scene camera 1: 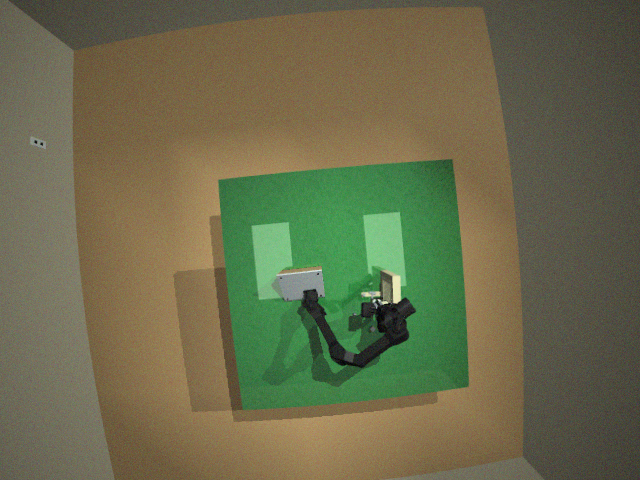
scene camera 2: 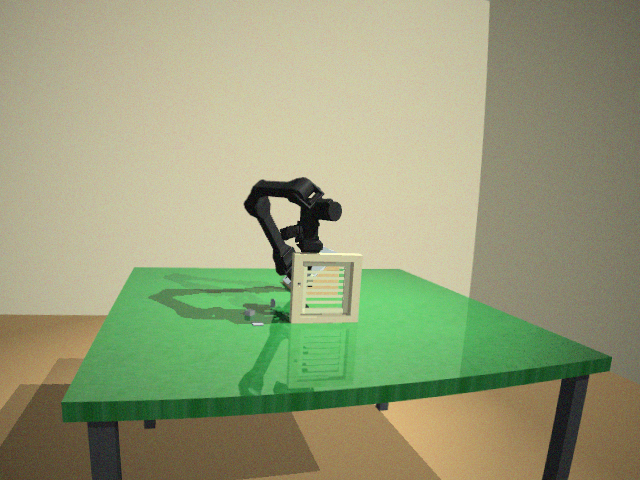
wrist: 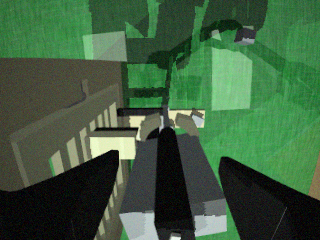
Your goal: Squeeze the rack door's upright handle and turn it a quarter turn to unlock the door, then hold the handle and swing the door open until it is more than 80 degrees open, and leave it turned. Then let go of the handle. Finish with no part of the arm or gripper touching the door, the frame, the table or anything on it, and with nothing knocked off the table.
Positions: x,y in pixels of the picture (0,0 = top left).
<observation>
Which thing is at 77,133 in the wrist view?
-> A slatted rack door.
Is my gripper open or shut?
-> Open.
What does my gripper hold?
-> Nothing.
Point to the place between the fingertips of my gripper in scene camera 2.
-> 306,269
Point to a slatted rack door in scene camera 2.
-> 308,280
</observation>
